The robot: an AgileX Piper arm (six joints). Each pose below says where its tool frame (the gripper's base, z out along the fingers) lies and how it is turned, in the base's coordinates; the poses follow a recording.
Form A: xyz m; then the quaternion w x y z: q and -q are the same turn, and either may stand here.
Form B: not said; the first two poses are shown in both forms.
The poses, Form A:
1: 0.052 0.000 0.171 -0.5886 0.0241 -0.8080 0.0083
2: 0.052 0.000 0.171 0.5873 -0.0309 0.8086 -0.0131
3: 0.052 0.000 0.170 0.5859 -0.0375 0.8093 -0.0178
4: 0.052 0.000 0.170 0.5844 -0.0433 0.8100 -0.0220
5: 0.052 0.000 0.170 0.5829 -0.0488 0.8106 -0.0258
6: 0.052 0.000 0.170 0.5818 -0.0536 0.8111 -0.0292
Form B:
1: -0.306 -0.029 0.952; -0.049 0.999 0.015; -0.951 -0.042 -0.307; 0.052 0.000 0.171
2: -0.308 -0.035 0.951; -0.065 0.998 0.015; -0.949 -0.057 -0.310; 0.052 0.000 0.171
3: -0.311 -0.040 0.950; -0.082 0.997 0.015; -0.947 -0.073 -0.313; 0.052 0.000 0.170
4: -0.313 -0.044 0.949; -0.096 0.995 0.015; -0.945 -0.086 -0.316; 0.052 0.000 0.170
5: -0.316 -0.049 0.948; -0.109 0.994 0.015; -0.943 -0.099 -0.319; 0.052 0.000 0.170
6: -0.317 -0.053 0.947; -0.121 0.993 0.015; -0.941 -0.110 -0.321; 0.052 0.000 0.170
